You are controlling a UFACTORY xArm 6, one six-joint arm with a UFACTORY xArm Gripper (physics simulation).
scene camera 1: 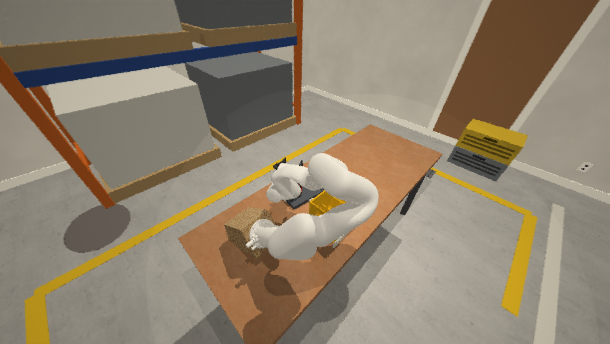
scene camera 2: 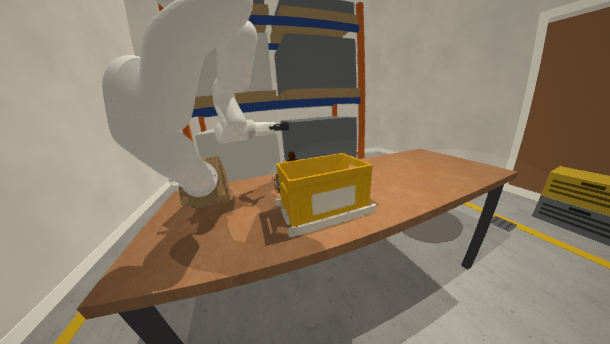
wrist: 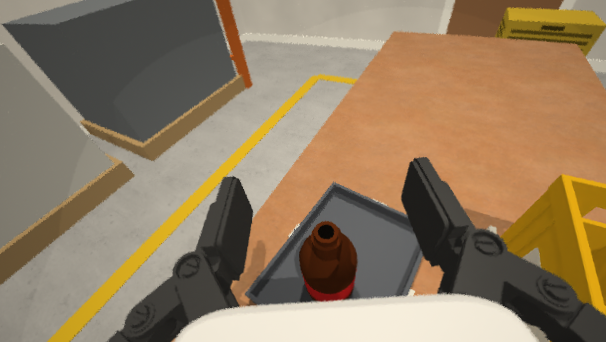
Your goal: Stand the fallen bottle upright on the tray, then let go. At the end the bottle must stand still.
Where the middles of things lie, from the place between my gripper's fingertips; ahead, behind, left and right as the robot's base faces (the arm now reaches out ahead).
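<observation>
Of the things named here, going by their middles, the brown bottle (wrist: pixel 328 260) is the nearest to my hand; the bottle is 40 mm ahead of my hand, 20 mm to the left of it and 210 mm below it. I see the dark grey tray (wrist: pixel 388 254) 80 mm ahead of my hand, 10 mm to the left of it and 280 mm below it. The yellow crate (scene camera 2: pixel 311 189) is 50 mm ahead of my hand, 290 mm to the right of it and 200 mm below it. Going by their middles, that crate is the farthest from my hand of the things named here.
</observation>
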